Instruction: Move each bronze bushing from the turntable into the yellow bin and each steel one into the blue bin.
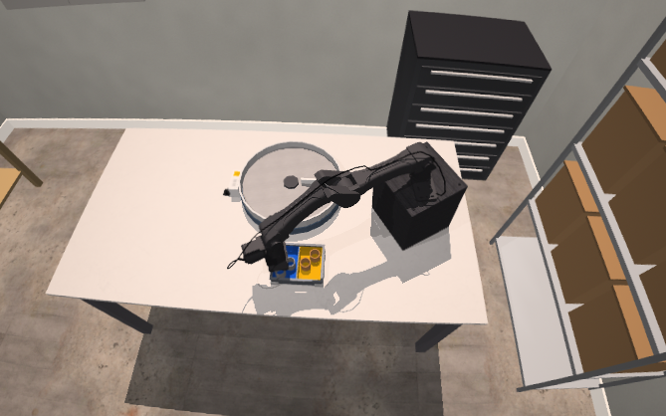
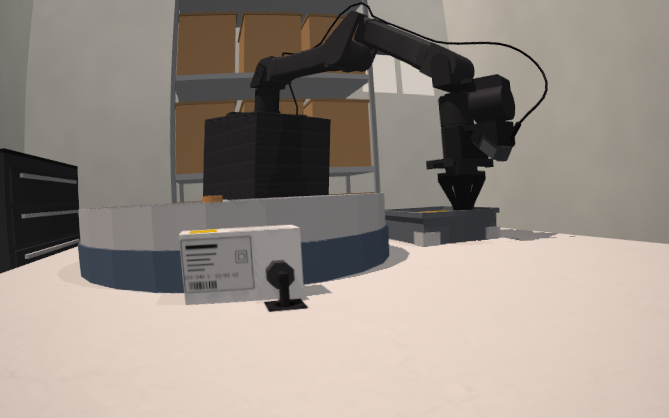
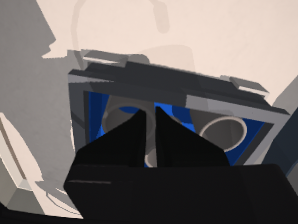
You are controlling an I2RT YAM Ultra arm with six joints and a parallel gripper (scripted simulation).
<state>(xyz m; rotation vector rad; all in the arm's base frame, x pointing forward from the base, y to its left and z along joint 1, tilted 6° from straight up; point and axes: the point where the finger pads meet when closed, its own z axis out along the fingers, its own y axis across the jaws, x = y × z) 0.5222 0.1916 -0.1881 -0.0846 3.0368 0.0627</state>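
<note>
Now: hand 20 mm to the left of the blue bin, 20 mm past it and 20 mm above it. Round my hand: yellow bin (110 mm behind, 20 mm below, 10 mm to the right); round grey turntable (370 mm to the right, 50 mm behind, 10 mm above).
</note>
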